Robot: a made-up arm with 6 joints.
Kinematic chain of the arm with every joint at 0, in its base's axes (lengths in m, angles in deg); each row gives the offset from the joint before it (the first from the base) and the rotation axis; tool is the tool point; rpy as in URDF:
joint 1: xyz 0 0 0.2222 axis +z
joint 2: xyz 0 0 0 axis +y
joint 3: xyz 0.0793 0 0.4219 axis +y
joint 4: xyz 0.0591 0 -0.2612 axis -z
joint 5: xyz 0 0 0 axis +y
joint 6: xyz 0.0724 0 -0.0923 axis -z
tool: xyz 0 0 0 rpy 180 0 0
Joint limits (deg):
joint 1: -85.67..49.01
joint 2: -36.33..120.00
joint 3: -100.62..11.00
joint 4: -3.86..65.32
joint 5: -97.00..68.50
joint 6: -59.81..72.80
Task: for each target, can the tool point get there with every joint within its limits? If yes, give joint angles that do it. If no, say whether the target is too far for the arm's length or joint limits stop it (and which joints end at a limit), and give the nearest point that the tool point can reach.
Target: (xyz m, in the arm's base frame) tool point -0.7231 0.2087 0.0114
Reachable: no: joint limits stop it (at a limit: joint 1, joint 2, joint 4) | nearest point -0.0974 -0.0105 -0.0197 | short by 0.664 m
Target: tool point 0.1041 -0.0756 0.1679
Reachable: yes | joints -41.67 42.89 -1.91 32.31 49.86 -31.59
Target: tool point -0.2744 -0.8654 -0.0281
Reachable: no: too far | nearest point -0.0430 -0.6678 0.0253 | short by 0.309 m
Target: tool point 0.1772 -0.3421 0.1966
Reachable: yes | joints -47.96 41.63 -22.83 56.22 -51.38 -41.08
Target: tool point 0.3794 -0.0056 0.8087
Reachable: yes | joints 5.57 -5.50 -92.20 38.59 2.74 -17.90
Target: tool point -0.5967 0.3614 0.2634
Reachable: no: joint limits stop it (at a limit: joint 1, joint 2, joint 3, joint 4, joint 5) | nearest point -0.0407 0.0354 0.2962 | short by 0.645 m
